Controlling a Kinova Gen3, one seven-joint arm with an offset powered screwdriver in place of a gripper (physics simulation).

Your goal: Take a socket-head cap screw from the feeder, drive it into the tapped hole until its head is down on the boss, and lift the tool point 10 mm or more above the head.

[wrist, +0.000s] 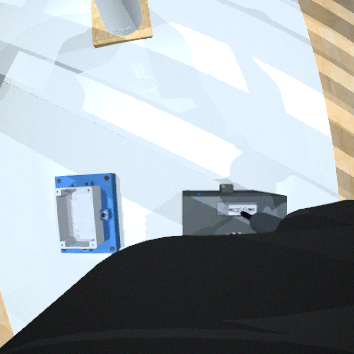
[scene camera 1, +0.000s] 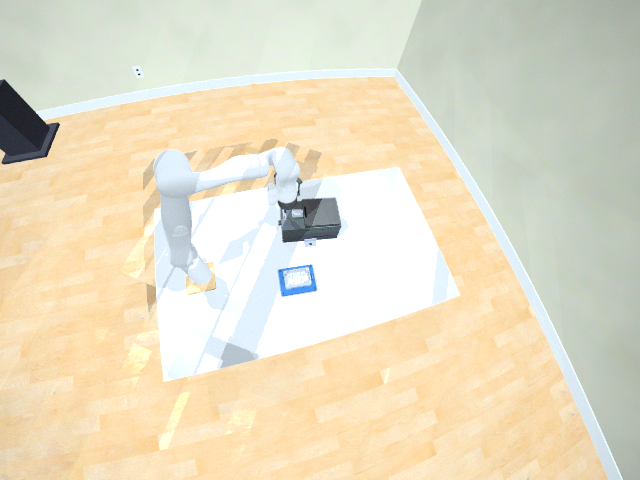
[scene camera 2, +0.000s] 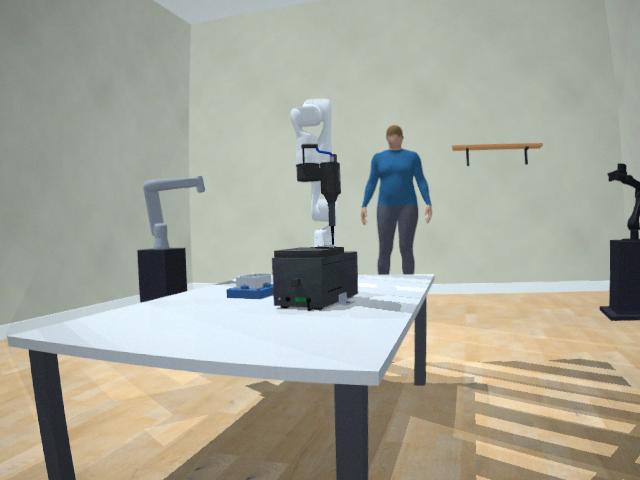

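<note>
The black screw feeder [scene camera 1: 323, 211] [scene camera 2: 298, 276] [wrist: 200, 212] stands on the white table. My screwdriver [scene camera 2: 332, 243] [wrist: 243, 214] points down, its thin black bit at the light pick-up plate on the feeder's top, touching it or just above. Scene camera 1 hides the tip under the arm. Whether a screw sits on the bit is too small to tell. A light grey open box [scene camera 1: 298, 277] [scene camera 2: 253, 281] [wrist: 80, 217] sits on a blue fixture [scene camera 1: 283, 291] [scene camera 2: 249, 293] [wrist: 111, 187], apart from the feeder. A small boss with a dark hole [wrist: 104, 214] is at the box's side in the wrist view.
The arm's base stands on a wooden plate [scene camera 1: 210, 284] [wrist: 102, 41] on the white table [scene camera 1: 382, 268] [scene camera 2: 206, 330]. A person [scene camera 2: 395, 178] stands behind the table. A grey arm [scene camera 2: 155, 206] and a black arm [scene camera 2: 634, 206] stand on dark pedestals farther away. A shelf [scene camera 2: 497, 147] hangs on the wall.
</note>
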